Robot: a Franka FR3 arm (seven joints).
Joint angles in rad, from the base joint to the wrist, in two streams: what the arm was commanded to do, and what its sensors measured. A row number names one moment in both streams.
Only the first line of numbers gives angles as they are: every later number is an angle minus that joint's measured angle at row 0.
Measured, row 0:
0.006, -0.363, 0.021, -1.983, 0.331, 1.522, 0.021
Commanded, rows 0 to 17:
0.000, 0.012, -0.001, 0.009, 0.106, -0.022, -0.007
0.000, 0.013, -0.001, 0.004, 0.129, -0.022, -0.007
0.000, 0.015, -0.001, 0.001, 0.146, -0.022, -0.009
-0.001, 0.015, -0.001, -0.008, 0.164, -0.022, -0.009
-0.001, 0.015, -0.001, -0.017, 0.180, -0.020, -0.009
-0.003, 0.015, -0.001, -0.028, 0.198, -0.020, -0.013
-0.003, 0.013, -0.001, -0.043, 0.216, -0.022, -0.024
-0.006, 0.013, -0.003, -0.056, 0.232, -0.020, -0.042
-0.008, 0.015, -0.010, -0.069, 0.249, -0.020, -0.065
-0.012, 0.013, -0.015, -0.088, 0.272, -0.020, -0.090
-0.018, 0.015, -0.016, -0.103, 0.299, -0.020, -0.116
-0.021, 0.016, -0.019, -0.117, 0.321, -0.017, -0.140
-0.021, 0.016, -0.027, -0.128, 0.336, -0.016, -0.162
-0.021, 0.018, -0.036, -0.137, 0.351, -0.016, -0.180
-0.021, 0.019, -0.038, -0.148, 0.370, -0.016, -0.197
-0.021, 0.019, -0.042, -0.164, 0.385, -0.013, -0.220
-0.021, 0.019, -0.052, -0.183, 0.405, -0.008, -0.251
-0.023, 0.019, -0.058, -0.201, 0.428, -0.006, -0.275
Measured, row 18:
-0.003, 0.029, -0.048, -0.143, 0.356, -0.009, -0.192
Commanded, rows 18 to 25:
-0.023, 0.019, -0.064, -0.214, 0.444, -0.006, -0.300
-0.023, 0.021, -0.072, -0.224, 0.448, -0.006, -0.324
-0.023, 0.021, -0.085, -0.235, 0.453, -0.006, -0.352
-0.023, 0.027, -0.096, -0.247, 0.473, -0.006, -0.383
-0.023, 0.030, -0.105, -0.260, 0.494, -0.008, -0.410
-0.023, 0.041, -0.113, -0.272, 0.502, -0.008, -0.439
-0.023, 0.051, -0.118, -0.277, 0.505, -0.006, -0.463
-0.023, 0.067, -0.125, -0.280, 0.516, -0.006, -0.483
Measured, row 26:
-0.007, 0.042, -0.115, -0.249, 0.467, -0.008, -0.403
